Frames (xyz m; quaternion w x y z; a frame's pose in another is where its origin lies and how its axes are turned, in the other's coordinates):
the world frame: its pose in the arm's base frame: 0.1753 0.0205 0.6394 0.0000 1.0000 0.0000 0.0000
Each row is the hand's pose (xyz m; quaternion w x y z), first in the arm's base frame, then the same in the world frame.
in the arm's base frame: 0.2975 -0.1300 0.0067 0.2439 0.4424 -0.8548 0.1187
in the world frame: 0.1222 0.1505 0.6327 0.4424 -0.2439 0.1187 0.8548
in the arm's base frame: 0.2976 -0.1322 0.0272 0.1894 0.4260 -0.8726 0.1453
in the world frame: 0.1223 0.1527 0.6122 0.4260 -0.1894 0.1453 0.8726
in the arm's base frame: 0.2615 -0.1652 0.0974 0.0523 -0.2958 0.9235 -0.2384
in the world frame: 0.0862 0.1857 0.5420 0.2958 0.0523 0.2384 0.9235
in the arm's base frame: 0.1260 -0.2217 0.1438 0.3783 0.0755 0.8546 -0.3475
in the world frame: -0.0493 0.2422 0.4956 0.0755 -0.3783 -0.3475 -0.8546
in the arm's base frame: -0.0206 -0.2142 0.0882 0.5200 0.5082 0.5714 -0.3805
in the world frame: -0.1959 0.2347 0.5512 0.5082 -0.5200 -0.3805 -0.5714
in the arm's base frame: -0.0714 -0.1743 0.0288 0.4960 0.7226 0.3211 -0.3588
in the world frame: -0.2467 0.1948 0.6106 0.7226 -0.4960 -0.3588 -0.3211
